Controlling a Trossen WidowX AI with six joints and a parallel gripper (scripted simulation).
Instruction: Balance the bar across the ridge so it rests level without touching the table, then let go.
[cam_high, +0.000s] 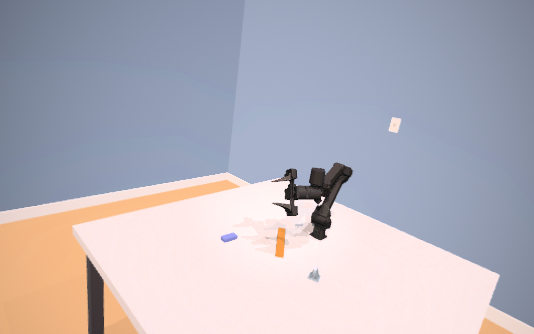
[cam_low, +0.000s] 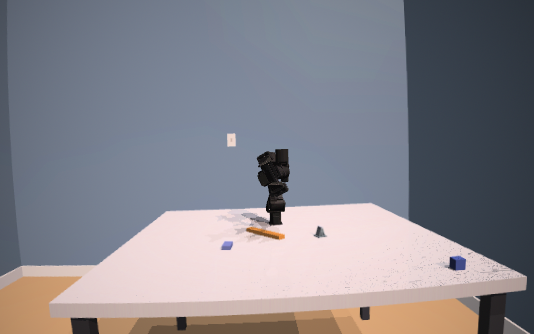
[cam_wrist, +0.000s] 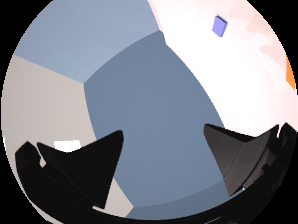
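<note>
Now: gripper tip 110 mm past the orange bar and 260 mm above it. Also, from my gripper tip: blue cube 420 mm ahead, 560 mm to the left, 250 mm below; flat blue block 60 mm ahead, 150 mm to the right, 260 mm below.
</note>
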